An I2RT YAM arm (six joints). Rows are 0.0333 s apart.
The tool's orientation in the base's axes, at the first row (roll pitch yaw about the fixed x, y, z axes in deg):
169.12, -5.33, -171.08
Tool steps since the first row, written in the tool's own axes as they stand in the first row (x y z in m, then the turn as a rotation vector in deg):
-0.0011, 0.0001, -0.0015, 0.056, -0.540, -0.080
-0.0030, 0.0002, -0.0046, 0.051, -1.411, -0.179
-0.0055, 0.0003, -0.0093, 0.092, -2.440, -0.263
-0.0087, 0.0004, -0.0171, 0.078, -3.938, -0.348
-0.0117, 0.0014, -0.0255, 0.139, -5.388, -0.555
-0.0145, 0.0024, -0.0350, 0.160, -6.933, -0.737
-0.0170, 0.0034, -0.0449, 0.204, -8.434, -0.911
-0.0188, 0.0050, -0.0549, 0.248, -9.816, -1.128
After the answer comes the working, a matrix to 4 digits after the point.
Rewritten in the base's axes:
0.0012, 0.0000, 0.0014, 0.027, -0.548, -0.018
0.0035, -0.0001, 0.0043, 0.162, -1.411, -0.085
0.0065, -0.0005, 0.0086, 0.270, -2.433, -0.193
0.0105, -0.0012, 0.0160, 0.496, -3.903, -0.393
0.0144, -0.0012, 0.0241, 0.657, -5.359, -0.457
0.0181, -0.0015, 0.0333, 0.866, -6.897, -0.567
0.0216, -0.0018, 0.0430, 1.046, -8.394, -0.675
0.0244, -0.0017, 0.0529, 1.215, -9.782, -0.719

The tool's axes in the first row as the columns of a matrix, in the base's axes (rounded; the answer above uses it unrounded):
-0.9836, -0.1349, -0.1194
-0.1544, 0.9729, 0.1723
0.0929, 0.1879, -0.9778

